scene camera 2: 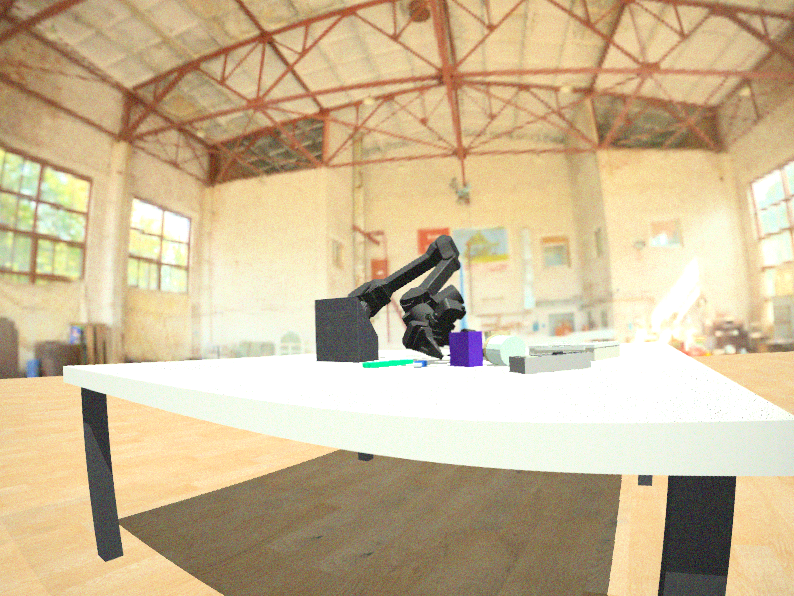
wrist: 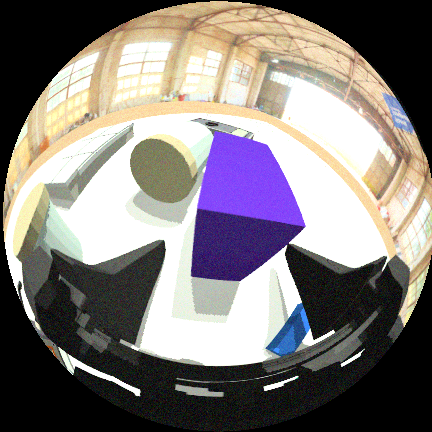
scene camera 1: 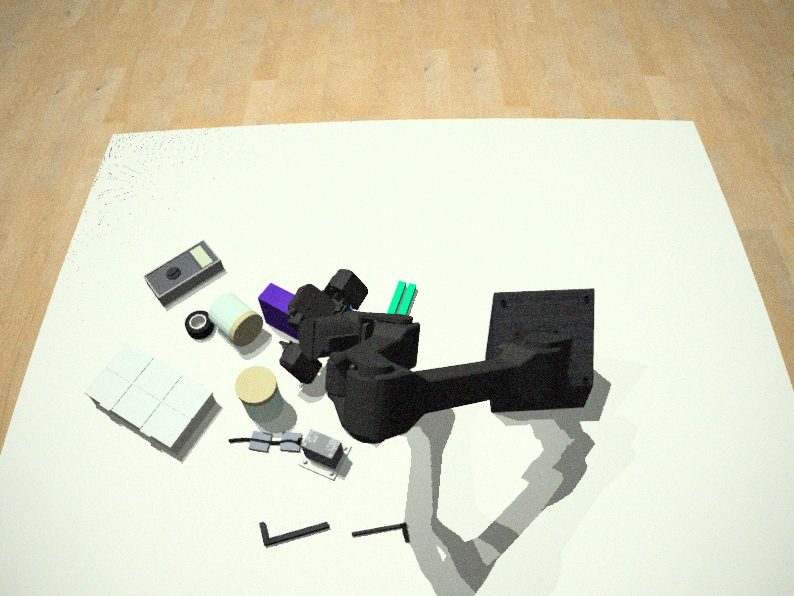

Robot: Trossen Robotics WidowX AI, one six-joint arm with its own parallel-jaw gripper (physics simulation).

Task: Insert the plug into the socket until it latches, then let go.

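Places are measured from the arm's base along level axes (x ahead, y right, z down), in centimetres.
Pixels of known places: gripper, fingertip midpoint: point(scene camera 2: 459, 359) point(wrist: 227, 248); arm's base, link origin: point(scene camera 2: 352, 321) point(scene camera 1: 536, 351).
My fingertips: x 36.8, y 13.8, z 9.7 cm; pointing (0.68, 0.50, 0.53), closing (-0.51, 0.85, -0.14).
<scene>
Ahead of a thing's pixels: the offset from my fingertips to its top centre. "spot": to the spot under its first point.
The socket {dx -5.0, dy -23.5, dz -3.1 cm} point(scene camera 1: 322, 447) looks like a grey box on a light screwed plate, near the middle front in scene camera 1. A black cable {spot: dx +7.8, dy -21.1, dz +0.9 cm} point(scene camera 1: 239, 440) with two flat grey-blue pieces point(scene camera 1: 260, 441) point(scene camera 1: 291, 441) runs up to its left side. I cannot tell which part is the plug, or whether it is seated. My gripper point(scene camera 1: 286, 329) point(scene camera 2: 443, 349) point(wrist: 227, 248) is open and empty, low over the table and well away from the socket. Its fingers point toward a purple box. The socket does not show clearly in the wrist view.
The purple box {dx +1.5, dy +0.4, dz -5.9 cm} point(scene camera 1: 277, 311) point(scene camera 2: 466, 348) point(wrist: 250, 190) stands just ahead of the fingers. Two jars {dx +9.8, dy -0.3, dz -5.0 cm} point(scene camera 1: 236, 318) {dx +4.4, dy -14.9, dz -5.7 cm} point(scene camera 1: 259, 394), a tape roll {dx +16.7, dy +0.3, dz -0.5 cm} point(scene camera 1: 199, 324), a meter {dx +21.2, dy +11.6, dz -1.6 cm} point(scene camera 1: 184, 272), a tiled block {dx +23.0, dy -13.8, dz -2.1 cm} point(scene camera 1: 150, 395), a green-handled tool {dx -16.8, dy +0.8, dz +0.1 cm} point(scene camera 1: 402, 298) and two hex keys {dx -1.2, dy -34.6, dz +0.6 cm} point(scene camera 1: 297, 534) {dx -13.4, dy -36.5, dz +0.8 cm} point(scene camera 1: 379, 530) lie around.
</scene>
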